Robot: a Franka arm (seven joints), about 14 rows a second.
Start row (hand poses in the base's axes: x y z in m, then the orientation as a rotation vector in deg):
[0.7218, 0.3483, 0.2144, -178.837, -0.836, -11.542]
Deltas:
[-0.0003, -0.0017, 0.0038, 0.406, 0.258, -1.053]
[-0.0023, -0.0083, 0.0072, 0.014, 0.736, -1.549]
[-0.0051, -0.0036, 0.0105, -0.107, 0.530, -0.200]
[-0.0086, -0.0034, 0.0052, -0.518, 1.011, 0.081]
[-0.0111, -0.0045, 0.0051, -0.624, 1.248, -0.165]
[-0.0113, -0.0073, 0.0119, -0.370, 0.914, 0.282]
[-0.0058, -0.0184, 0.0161, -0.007, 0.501, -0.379]
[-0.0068, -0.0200, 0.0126, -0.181, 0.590, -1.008]
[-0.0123, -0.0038, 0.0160, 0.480, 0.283, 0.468]
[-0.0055, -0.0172, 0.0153, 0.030, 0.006, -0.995]
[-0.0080, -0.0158, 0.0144, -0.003, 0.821, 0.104]
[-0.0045, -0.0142, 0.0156, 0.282, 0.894, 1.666]
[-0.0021, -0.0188, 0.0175, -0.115, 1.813, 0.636]
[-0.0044, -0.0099, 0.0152, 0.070, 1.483, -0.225]
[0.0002, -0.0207, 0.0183, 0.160, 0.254, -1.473]
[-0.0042, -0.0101, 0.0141, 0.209, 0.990, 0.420]
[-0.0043, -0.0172, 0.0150, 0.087, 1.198, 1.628]
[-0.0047, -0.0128, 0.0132, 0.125, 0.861, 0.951]
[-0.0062, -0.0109, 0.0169, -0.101, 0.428, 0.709]
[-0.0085, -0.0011, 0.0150, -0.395, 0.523, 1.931]
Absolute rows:
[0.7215, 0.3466, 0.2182, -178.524, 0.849, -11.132]
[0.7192, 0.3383, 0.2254, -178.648, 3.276, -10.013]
[0.7141, 0.3347, 0.2359, -178.814, 3.588, -9.199]
[0.7055, 0.3313, 0.2411, -179.423, 3.443, -7.659]
[0.6944, 0.3268, 0.2462, 179.598, -3.668, 5.727]
[0.6831, 0.3195, 0.2581, 179.267, -3.197, 4.298]
[0.6773, 0.3011, 0.2742, 179.248, -3.785, 3.511]
[0.6705, 0.2811, 0.2868, 179.011, -5.344, 2.582]
[0.6582, 0.2773, 0.3028, 179.515, -4.632, 2.129]
[0.6527, 0.2601, 0.3181, 179.486, -6.192, 2.113]
[0.6447, 0.2443, 0.3325, 179.472, -6.023, 0.828]
[0.6402, 0.2301, 0.3481, 179.801, -3.415, -0.578]
[0.6381, 0.2113, 0.3656, 179.634, -2.411, -3.415]
[0.6337, 0.2014, 0.3808, 179.624, -2.756, -5.744]
[0.6339, 0.1807, 0.3991, 179.763, -5.061, -6.158]
[0.6297, 0.1706, 0.4132, -179.675, 4.389, 7.718]
[0.6254, 0.1534, 0.4282, -179.641, 1.832, 9.601]
[0.6207, 0.1406, 0.4414, -179.507, 0.332, 10.949]
[0.6145, 0.1297, 0.4583, -179.608, -0.769, 11.630]
[0.6060, 0.1286, 0.4733, 179.028, 3.745, -12.417]

